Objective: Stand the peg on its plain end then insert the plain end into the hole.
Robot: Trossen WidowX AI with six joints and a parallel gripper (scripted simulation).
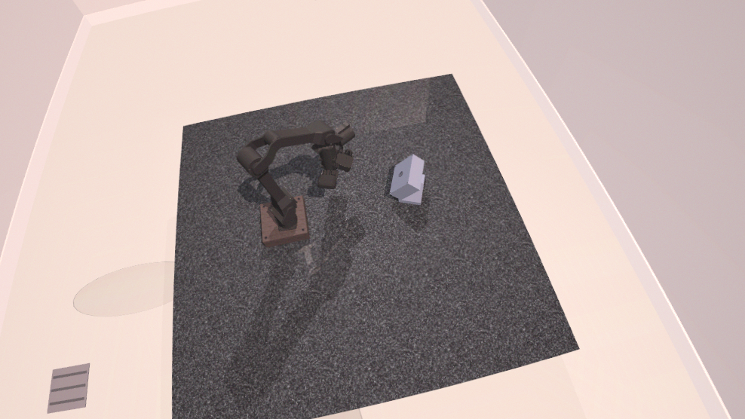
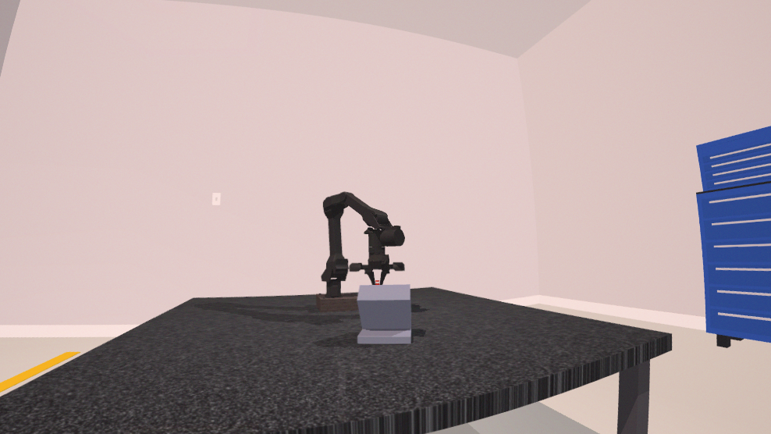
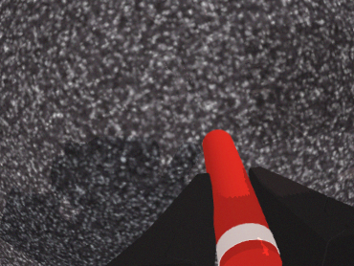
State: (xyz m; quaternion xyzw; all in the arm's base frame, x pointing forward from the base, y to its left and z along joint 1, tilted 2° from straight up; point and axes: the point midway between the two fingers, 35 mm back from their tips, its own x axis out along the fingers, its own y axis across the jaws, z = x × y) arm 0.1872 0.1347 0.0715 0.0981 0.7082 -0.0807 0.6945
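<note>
The grey sloped panel lies 270 mm ahead of my gripper tip, 40 mm to the right of it and 10 mm below it. Round my gripper tip: red peg: 20 mm above.
</note>
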